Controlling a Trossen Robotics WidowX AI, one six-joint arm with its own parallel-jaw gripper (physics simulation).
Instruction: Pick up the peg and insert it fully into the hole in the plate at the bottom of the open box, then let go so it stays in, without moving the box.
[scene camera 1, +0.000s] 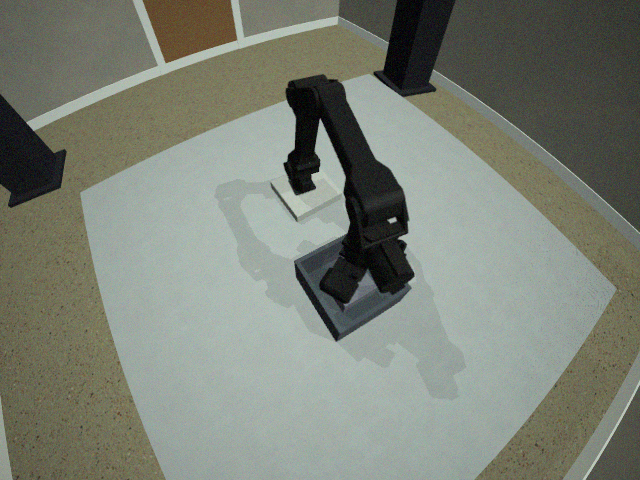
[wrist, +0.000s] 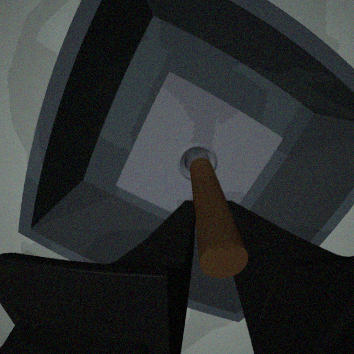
In view: the gripper (scene camera 1: 351, 271), a grey box (scene camera 1: 310, 268), a light grey plate (wrist: 183, 117) and a brown peg (wrist: 221, 252).
The gripper shows as well in the wrist view (wrist: 206, 209). Scene camera 1 does not show the brown peg, which is hidden by the gripper.
